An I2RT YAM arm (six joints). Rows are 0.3 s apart.
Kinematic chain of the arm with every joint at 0, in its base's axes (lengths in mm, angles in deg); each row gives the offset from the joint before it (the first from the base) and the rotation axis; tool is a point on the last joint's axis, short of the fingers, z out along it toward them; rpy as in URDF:
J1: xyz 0 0 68 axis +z
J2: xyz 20 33.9 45.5 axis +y
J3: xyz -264 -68.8 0 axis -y
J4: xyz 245 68.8 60 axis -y
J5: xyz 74 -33.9 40.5 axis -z
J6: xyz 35.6 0 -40.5 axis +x
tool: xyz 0 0 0 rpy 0 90 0
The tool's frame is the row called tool.
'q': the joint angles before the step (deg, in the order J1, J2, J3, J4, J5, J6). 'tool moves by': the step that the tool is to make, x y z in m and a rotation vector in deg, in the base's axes. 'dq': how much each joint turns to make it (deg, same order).
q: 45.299 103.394 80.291 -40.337 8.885 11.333
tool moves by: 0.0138 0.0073 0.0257 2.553 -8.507 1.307
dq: -0.437 -0.208 3.678 4.594 2.732 -3.715
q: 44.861 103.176 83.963 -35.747 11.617 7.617
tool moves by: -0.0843 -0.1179 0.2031 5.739 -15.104 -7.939
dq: -4.572 -23.798 19.909 -28.275 6.685 -1.620
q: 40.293 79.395 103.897 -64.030 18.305 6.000
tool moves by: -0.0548 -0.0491 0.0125 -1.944 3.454 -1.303
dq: -0.642 -9.180 -0.030 -13.372 0.010 1.037
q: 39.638 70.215 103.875 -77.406 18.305 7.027
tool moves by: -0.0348 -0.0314 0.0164 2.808 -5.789 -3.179
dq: 0.004 -6.830 0.368 -1.282 3.408 0.979
